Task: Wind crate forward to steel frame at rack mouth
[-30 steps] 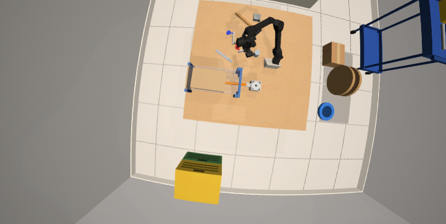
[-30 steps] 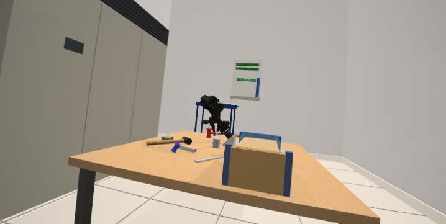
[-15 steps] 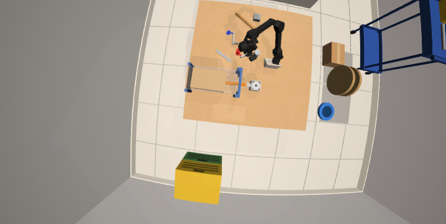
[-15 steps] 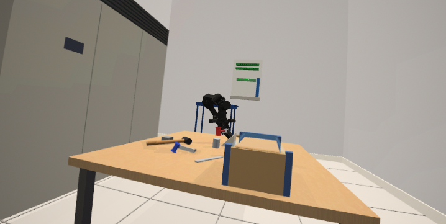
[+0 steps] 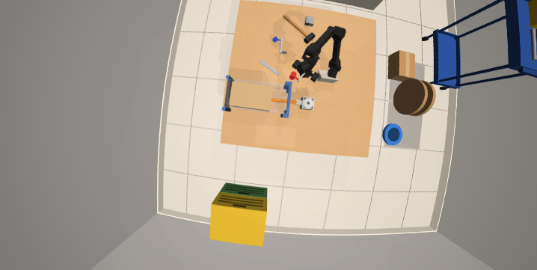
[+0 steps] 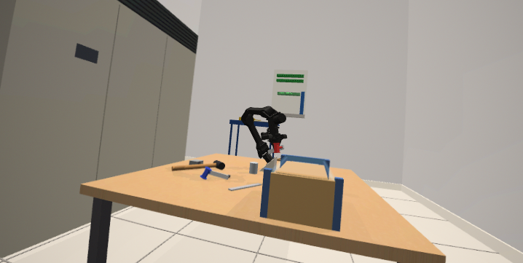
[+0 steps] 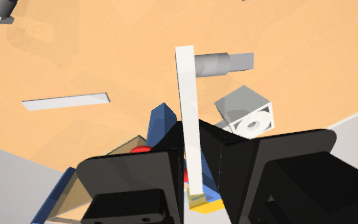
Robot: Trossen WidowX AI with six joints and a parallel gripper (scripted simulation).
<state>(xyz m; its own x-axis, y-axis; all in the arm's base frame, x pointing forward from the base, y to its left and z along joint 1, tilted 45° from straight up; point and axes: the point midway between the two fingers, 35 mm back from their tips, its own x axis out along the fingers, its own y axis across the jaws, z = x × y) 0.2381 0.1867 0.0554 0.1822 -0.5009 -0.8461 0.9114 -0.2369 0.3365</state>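
The red-knobbed crank handle is 10 mm ahead of my gripper tip and 10 mm above it. Round my gripper tip: blue steel frame (180 mm to the left, 60 mm below, 50 mm ahead); then red grip (50 mm ahead, 30 mm above, 20 mm to the left); then hand winch (150 mm to the left, 140 mm below, 120 mm behind).
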